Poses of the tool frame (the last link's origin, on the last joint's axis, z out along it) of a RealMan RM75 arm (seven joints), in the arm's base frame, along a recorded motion.
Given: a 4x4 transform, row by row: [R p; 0 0 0 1], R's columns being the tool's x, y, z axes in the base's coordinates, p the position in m. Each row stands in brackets.
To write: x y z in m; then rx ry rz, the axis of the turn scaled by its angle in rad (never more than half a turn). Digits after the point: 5 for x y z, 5 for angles.
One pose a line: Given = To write
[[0.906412 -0.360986 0.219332 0.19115], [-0.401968 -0.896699 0.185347 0.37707], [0.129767 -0.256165 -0.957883 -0.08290], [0 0 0 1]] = 0.19115 0.37707 -0.08290 -2.84354 0.57684 -0.26394
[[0.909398 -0.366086 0.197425 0.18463], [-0.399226 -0.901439 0.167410 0.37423], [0.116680 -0.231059 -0.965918 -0.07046], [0 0 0 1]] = 0.18463 0.37423 -0.07046 -2.86819 0.58120 -0.23854
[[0.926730 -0.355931 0.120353 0.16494], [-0.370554 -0.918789 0.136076 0.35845], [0.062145 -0.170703 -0.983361 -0.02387], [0 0 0 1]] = 0.16494 0.35845 -0.02387 -2.92913 0.55577 -0.13961
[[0.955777 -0.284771 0.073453 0.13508], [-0.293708 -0.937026 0.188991 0.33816], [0.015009 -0.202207 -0.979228 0.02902], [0 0 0 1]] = 0.13508 0.33816 0.02902 -2.90942 0.43467 -0.06647
